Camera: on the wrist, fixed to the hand. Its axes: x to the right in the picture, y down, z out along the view.
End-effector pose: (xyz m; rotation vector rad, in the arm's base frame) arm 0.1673 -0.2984 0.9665 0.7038 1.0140 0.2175
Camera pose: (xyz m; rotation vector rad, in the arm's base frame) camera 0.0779 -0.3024 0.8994 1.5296 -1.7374 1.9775
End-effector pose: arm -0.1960 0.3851 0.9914 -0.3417 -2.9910 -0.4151
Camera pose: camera -0.2010 0.3032 1.0674 2.7421 -0.2430 -0.3071
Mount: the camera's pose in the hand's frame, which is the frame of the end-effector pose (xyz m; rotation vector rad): -0.0021 -0.0585 -0.0953 0.0775 -1.0120 2.9728
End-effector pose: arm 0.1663 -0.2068 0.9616 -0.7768 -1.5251 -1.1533
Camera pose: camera 0.1466 -0.3156 0.9446 -2.0127 0.3484 1.6416
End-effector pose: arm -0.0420 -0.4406 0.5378 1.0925 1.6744 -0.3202
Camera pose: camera -0.1470 -0.4094 0.5606 1.6480 -1.5785 0.8756
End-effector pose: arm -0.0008 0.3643 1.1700 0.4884 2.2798 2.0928
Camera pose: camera -0.0322 0.2678 1.1229 -2.2851 0.3345 0.1618
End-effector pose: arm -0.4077 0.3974 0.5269 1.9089 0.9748 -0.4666
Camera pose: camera -0.4614 0.4939 0.5444 0.8670 -2.3624 0.4614
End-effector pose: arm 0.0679 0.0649 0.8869 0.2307 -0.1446 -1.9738
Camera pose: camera 0.0383 0.0907 0.7822 -0.6783 -0.6249 1.0526
